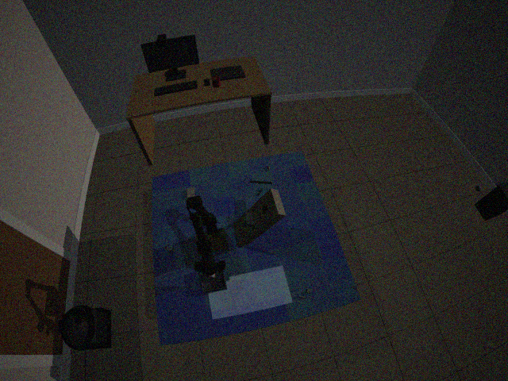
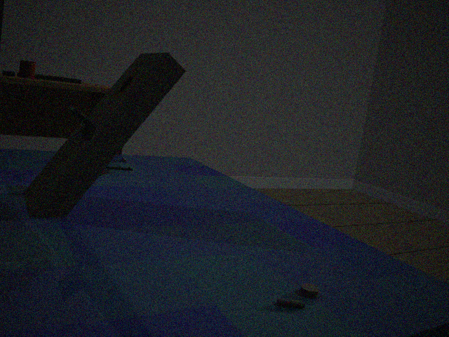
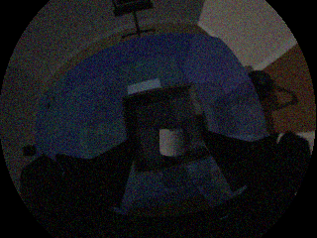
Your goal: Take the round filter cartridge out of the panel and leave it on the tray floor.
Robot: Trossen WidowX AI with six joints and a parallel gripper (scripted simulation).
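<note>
Right now my gripper tip is 4 cm above the filter cartridge and 2 cm to the right of it. The rest, counted from my gripper tip: pale block (68 cm to the left, 6 cm below, 2 cm behind).
</note>
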